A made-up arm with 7 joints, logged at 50 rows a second.
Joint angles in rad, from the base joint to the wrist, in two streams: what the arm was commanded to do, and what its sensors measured. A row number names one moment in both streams.
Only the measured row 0 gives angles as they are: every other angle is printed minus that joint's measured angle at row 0.
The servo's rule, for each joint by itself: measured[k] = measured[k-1] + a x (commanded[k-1-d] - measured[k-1]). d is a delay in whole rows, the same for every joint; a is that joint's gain. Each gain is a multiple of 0.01, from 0.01 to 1. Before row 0 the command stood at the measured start. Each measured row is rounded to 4 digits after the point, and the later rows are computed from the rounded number. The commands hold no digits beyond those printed.
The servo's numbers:
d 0
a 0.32 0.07 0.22 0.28 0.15 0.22 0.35
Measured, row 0:
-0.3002, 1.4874, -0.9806, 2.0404, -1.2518, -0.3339, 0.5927
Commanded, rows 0 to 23:
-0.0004, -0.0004, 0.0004, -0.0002, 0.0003, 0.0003, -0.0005
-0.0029, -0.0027, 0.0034, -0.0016, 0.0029, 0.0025, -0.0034
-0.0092, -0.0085, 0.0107, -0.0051, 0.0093, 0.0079, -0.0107
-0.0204, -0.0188, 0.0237, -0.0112, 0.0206, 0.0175, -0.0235
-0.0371, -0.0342, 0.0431, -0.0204, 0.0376, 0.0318, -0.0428
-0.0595, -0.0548, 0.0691, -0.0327, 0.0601, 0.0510, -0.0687
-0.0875, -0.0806, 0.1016, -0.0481, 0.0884, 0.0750, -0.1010
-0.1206, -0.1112, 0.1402, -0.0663, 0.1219, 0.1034, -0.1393
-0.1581, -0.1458, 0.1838, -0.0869, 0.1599, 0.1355, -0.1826
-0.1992, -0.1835, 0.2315, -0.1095, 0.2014, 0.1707, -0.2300
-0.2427, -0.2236, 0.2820, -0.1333, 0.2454, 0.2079, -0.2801
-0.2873, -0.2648, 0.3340, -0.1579, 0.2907, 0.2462, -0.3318
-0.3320, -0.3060, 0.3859, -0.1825, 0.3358, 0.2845, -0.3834
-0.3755, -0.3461, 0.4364, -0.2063, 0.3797, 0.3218, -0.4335
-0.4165, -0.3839, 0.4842, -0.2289, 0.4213, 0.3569, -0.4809
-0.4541, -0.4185, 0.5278, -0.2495, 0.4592, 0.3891, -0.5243
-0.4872, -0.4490, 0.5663, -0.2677, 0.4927, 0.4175, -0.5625
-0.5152, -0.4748, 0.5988, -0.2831, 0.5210, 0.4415, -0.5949
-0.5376, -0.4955, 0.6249, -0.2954, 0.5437, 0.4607, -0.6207
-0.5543, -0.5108, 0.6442, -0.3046, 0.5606, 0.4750, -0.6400
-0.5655, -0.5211, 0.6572, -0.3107, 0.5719, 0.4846, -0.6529
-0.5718, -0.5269, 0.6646, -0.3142, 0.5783, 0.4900, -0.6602
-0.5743, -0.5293, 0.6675, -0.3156, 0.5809, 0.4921, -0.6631
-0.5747, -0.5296, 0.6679, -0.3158, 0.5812, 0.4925, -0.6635
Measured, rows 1 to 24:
-0.0001, 0.0000, 0.0001, -0.0001, 0.0000, 0.0001, -0.0002
-0.0010, -0.0002, 0.0008, -0.0005, 0.0004, 0.0006, -0.0013
-0.0036, -0.0008, 0.0030, -0.0018, 0.0017, 0.0022, -0.0046
-0.0090, -0.0021, 0.0076, -0.0044, 0.0045, 0.0056, -0.0112
-0.0180, -0.0043, 0.0154, -0.0089, 0.0095, 0.0114, -0.0223
-0.0313, -0.0078, 0.0272, -0.0156, 0.0171, 0.0201, -0.0385
-0.0493, -0.0129, 0.0436, -0.0247, 0.0278, 0.0322, -0.0604
-0.0721, -0.0198, 0.0649, -0.0363, 0.0419, 0.0479, -0.0880
-0.0996, -0.0286, 0.0911, -0.0505, 0.0596, 0.0672, -0.1211
-0.1315, -0.0394, 0.1220, -0.0670, 0.0809, 0.0900, -0.1592
-0.1671, -0.0523, 0.1572, -0.0856, 0.1056, 0.1159, -0.2015
-0.2056, -0.0672, 0.1961, -0.1058, 0.1334, 0.1446, -0.2471
-0.2460, -0.0839, 0.2379, -0.1273, 0.1638, 0.1754, -0.2948
-0.2874, -0.1023, 0.2816, -0.1494, 0.1962, 0.2076, -0.3433
-0.3287, -0.1220, 0.3262, -0.1717, 0.2300, 0.2404, -0.3915
-0.3688, -0.1428, 0.3706, -0.1935, 0.2644, 0.2731, -0.4380
-0.4067, -0.1642, 0.4137, -0.2143, 0.2986, 0.3049, -0.4816
-0.4414, -0.1859, 0.4544, -0.2336, 0.3320, 0.3350, -0.5213
-0.4722, -0.2076, 0.4919, -0.2509, 0.3638, 0.3627, -0.5561
-0.4985, -0.2288, 0.5254, -0.2659, 0.3933, 0.3874, -0.5855
-0.5199, -0.2493, 0.5544, -0.2784, 0.4201, 0.4088, -0.6091
-0.5365, -0.2687, 0.5786, -0.2884, 0.4438, 0.4267, -0.6270
-0.5486, -0.2869, 0.5982, -0.2960, 0.4644, 0.4411, -0.6396
-0.5570, -0.3039, 0.6135, -0.3015, 0.4819, 0.4524, -0.6480

